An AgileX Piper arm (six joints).
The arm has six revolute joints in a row. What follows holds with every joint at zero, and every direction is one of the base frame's.
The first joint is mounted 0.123 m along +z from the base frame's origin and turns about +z.
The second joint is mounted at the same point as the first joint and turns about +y.
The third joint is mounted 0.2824 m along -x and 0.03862 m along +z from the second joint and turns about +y.
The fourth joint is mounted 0.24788 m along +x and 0.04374 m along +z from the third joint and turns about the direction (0.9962, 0, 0.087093).
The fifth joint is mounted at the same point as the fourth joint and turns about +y.
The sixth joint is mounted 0.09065 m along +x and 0.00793 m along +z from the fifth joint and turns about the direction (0.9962, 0, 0.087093).
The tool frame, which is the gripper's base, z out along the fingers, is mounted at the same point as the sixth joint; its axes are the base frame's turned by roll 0, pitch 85.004 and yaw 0 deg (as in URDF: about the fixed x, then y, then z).
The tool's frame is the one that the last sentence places.
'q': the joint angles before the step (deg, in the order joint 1, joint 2, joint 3, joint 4, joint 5, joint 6). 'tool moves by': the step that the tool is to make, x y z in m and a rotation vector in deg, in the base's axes. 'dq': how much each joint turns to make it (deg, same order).
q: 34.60 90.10 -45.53 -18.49 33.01 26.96
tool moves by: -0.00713 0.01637 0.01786 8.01 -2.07 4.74
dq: 1.62 -3.06 -0.58 10.56 -3.94 -9.62
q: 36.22 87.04 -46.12 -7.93 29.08 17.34
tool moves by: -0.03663 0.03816 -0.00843 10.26 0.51 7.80
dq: 8.73 -0.67 4.27 16.68 -9.88 -10.56
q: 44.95 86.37 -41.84 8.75 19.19 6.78
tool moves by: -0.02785 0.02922 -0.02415 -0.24 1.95 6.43
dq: 8.23 4.48 1.43 3.43 -4.46 -1.30
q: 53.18 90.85 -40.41 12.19 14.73 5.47
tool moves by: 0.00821 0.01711 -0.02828 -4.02 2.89 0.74
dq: 0.72 8.27 -3.44 -0.28 0.11 0.23
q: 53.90 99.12 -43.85 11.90 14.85 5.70
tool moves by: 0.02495 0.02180 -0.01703 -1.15 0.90 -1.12
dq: -1.29 7.88 -7.18 -0.20 0.78 0.09
